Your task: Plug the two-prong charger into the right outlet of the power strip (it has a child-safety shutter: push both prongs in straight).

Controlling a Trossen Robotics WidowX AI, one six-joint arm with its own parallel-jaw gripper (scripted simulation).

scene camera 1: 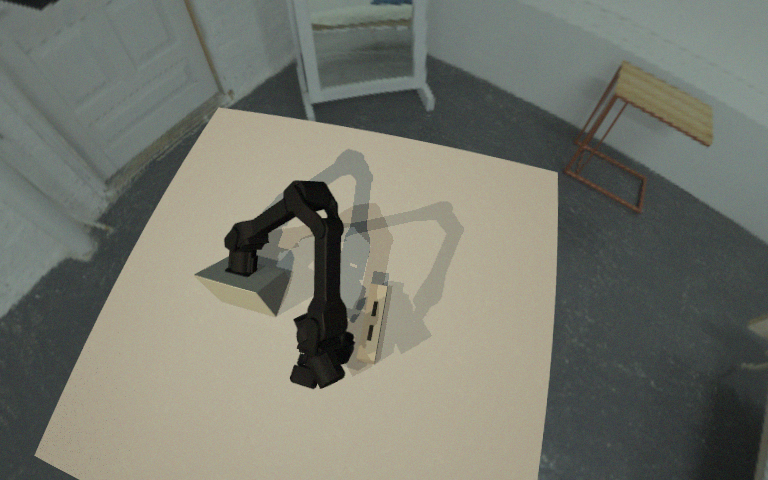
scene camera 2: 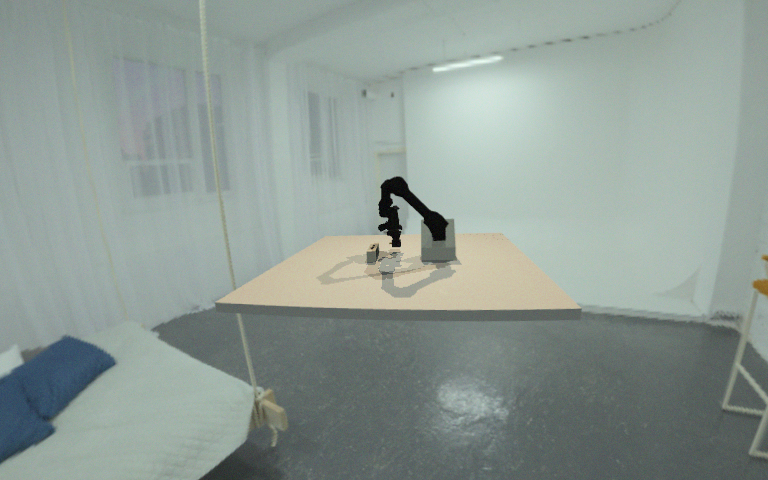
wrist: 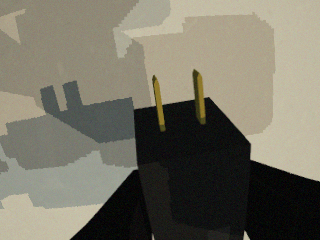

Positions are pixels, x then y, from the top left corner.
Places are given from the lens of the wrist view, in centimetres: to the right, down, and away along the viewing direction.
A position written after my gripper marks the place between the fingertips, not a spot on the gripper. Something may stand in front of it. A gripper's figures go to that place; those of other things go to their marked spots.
my gripper (wrist: 183, 171): 1, 2, 10
black two-prong charger (wrist: 194, 165): 1, 1, 7
